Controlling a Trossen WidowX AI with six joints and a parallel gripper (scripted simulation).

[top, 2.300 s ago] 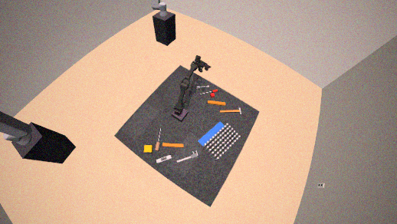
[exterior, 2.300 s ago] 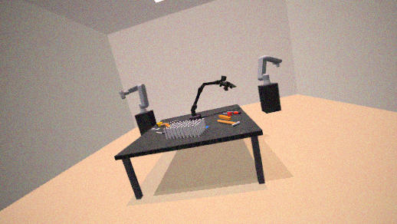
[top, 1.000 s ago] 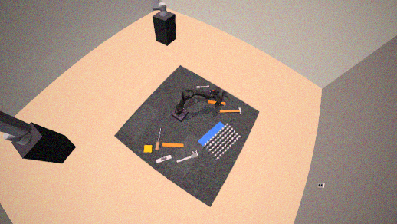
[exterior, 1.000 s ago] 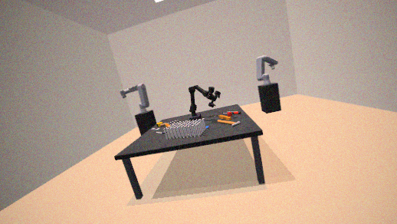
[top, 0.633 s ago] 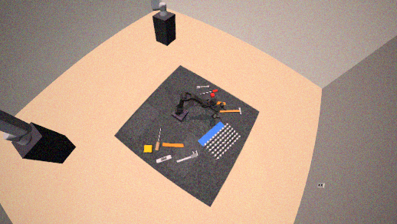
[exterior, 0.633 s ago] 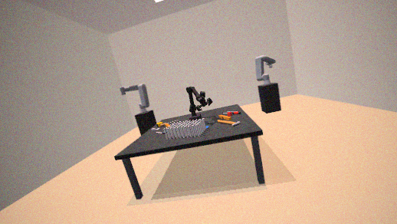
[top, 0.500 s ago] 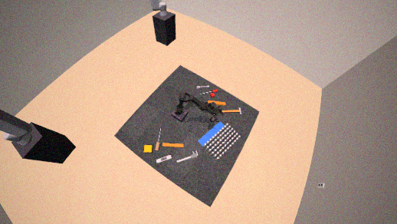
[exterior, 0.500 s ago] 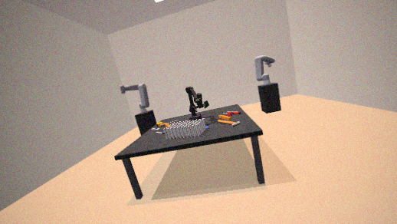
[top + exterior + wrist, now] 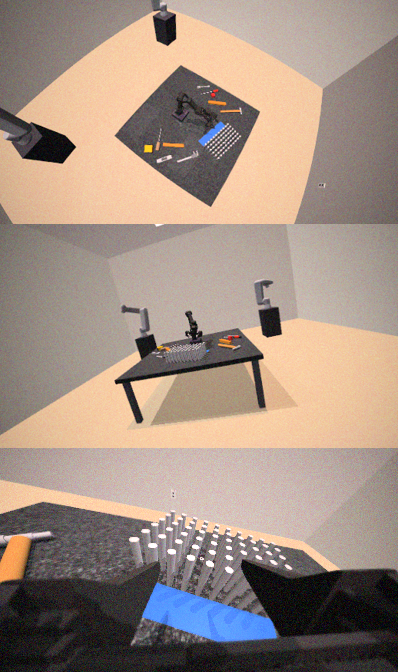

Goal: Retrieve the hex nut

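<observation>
Right now my gripper tip is 460 mm past the hook tool, 400 mm to the left of it and 150 mm above it. Round my gripper tip: blue taped strip (160 mm below, 40 mm to the right, 10 mm ahead).
</observation>
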